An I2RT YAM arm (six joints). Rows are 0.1 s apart.
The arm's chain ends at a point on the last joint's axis. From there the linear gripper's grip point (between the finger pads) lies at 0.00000 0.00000 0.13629 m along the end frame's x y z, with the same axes.
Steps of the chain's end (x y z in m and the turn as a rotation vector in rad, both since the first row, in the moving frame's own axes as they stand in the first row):
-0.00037 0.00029 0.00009 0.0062 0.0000 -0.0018
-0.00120 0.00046 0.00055 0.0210 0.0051 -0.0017
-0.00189 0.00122 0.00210 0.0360 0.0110 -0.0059
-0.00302 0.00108 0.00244 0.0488 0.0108 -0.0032
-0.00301 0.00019 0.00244 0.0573 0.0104 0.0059
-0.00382 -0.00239 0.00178 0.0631 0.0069 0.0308
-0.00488 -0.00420 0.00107 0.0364 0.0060 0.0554
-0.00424 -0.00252 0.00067 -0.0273 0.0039 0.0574
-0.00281 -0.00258 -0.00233 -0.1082 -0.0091 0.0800
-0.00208 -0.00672 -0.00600 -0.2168 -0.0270 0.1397
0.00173 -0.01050 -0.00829 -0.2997 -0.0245 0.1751
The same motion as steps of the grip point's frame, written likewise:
-0.00037 -0.00055 0.00009 0.0062 0.0000 -0.0018
-0.00051 -0.00240 0.00052 0.0210 0.0051 -0.0017
-0.00041 -0.00369 0.00200 0.0360 0.0110 -0.0059
-0.00156 -0.00557 0.00227 0.0488 0.0108 -0.0032
-0.00157 -0.00761 0.00221 0.0573 0.0104 0.0059
-0.00275 -0.01097 0.00151 0.0631 0.0069 0.0308
-0.00393 -0.00913 0.00098 0.0364 0.0060 0.0554
-0.00382 0.00121 0.00062 -0.0273 0.0039 0.0574
-0.00464 0.01207 -0.00313 -0.1082 -0.0091 0.0800
-0.00777 0.02224 -0.00923 -0.2168 -0.0270 0.1397
-0.00508 0.02924 -0.01439 -0.2997 -0.0245 0.1751

